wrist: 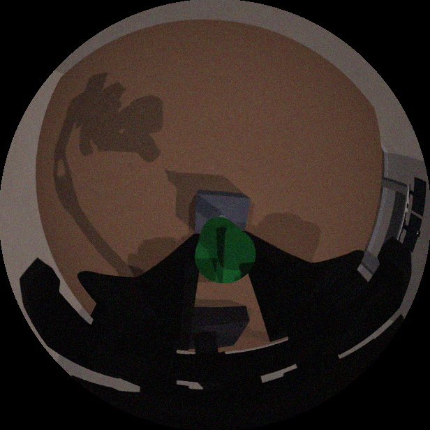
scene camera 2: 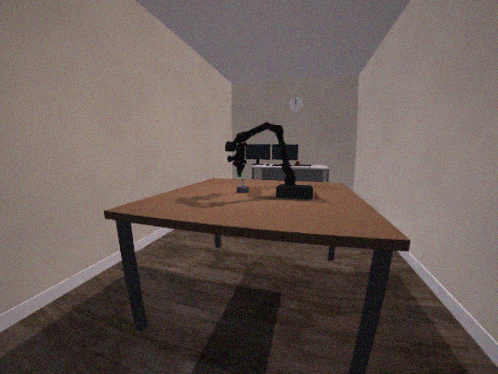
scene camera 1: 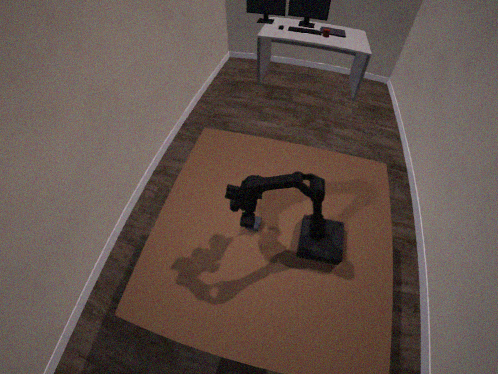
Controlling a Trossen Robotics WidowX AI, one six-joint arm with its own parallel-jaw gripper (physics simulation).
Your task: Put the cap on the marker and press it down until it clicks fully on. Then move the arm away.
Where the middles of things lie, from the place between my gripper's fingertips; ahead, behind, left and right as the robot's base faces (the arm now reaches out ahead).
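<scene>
The green cap (wrist: 224,253) is 10 mm above my hand, and going by their middles, of the things named here it is the nearest to my hand. Then there is the grey-blue block (wrist: 209,204), which I find 100 mm below my hand, 20 mm behind it and 10 mm to the right of it.
</scene>
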